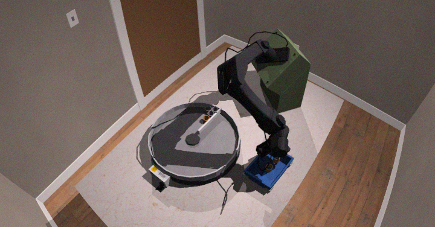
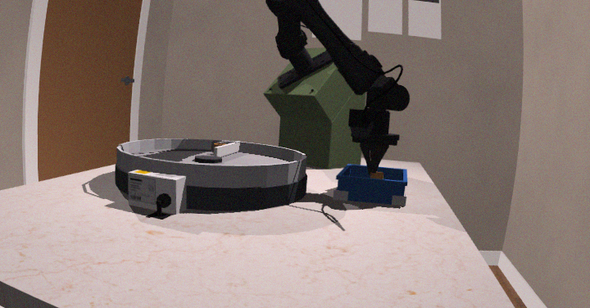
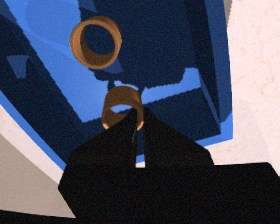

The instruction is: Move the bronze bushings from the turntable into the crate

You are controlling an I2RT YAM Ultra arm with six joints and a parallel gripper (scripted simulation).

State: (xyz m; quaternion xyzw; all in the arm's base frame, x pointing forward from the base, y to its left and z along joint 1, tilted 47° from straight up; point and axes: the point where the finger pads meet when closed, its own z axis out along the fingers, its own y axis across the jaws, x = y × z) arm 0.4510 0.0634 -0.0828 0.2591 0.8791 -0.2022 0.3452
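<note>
Right now my hand is 60 mm short of the blue crate, 10 mm to the left of it and 20 mm above it. From my hand the other things lie so: grey turntable (20 mm ahead, 380 mm to the right, 10 mm above).
</note>
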